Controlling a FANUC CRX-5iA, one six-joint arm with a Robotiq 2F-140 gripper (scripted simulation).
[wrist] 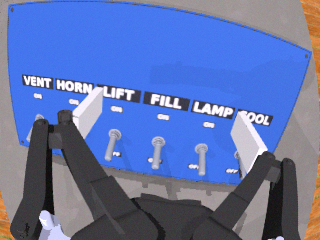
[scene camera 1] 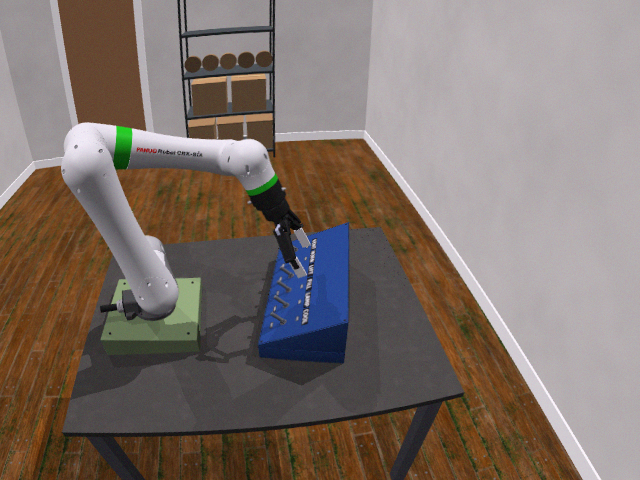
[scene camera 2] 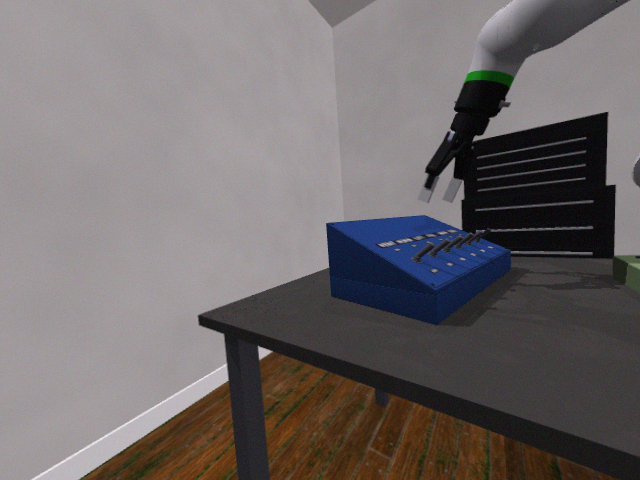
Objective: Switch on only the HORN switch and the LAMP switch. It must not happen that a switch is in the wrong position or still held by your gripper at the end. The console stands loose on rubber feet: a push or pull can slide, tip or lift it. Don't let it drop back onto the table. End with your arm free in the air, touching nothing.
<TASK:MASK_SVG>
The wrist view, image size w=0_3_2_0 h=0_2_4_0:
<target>gripper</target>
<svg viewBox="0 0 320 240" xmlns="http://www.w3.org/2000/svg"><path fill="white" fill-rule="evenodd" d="M33 123L25 170L23 198L10 226L11 235L15 240L242 240L232 229L247 209L264 180L270 181L270 189L261 240L301 240L298 232L298 192L295 163L289 158L283 158L282 161L276 160L275 155L267 151L267 147L245 113L237 113L230 134L247 175L215 211L201 205L201 200L169 200L141 193L141 197L130 199L116 179L106 174L84 140L102 113L103 88L96 87L73 112L67 109L58 111L58 124L49 124L47 119L38 119ZM52 149L61 149L73 179L94 219L94 222L76 232L71 238L64 235L61 223L54 213Z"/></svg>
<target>blue sloped console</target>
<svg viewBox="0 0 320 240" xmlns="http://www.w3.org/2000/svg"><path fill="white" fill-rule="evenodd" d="M53 149L52 154L63 157L61 149ZM8 6L8 75L14 120L20 145L29 147L34 121L47 119L49 124L58 124L58 111L67 109L73 112L95 87L104 88L102 113L86 136L85 141L101 166L155 176L238 185L247 174L230 134L238 111L246 114L268 148L267 151L274 153L295 107L312 55L311 51L294 43L239 23L201 13L158 5L109 0L49 0L10 4Z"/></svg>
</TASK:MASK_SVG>
